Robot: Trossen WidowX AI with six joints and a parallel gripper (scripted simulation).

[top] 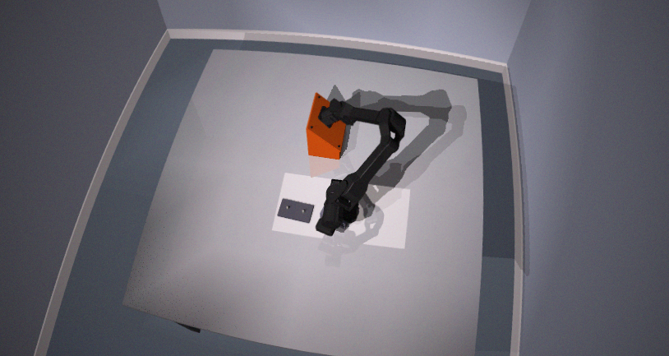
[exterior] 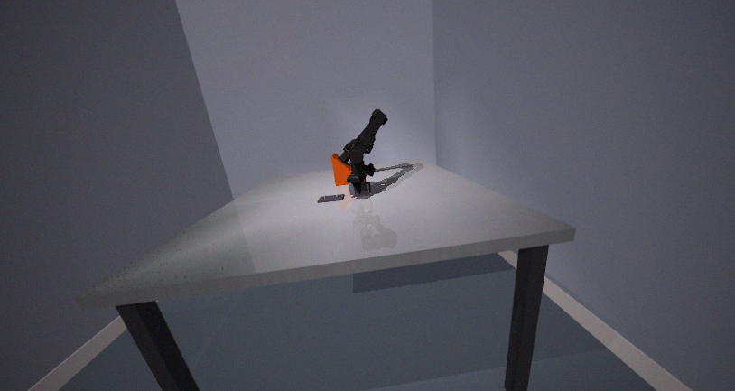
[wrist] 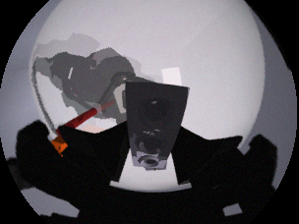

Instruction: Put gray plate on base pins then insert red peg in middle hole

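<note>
Now: the red peg 120 mm behind my gripper tip, 20 mm to the left of it and 20 mm above it. Round my gripper tip: gray plate 30 mm above.
</note>
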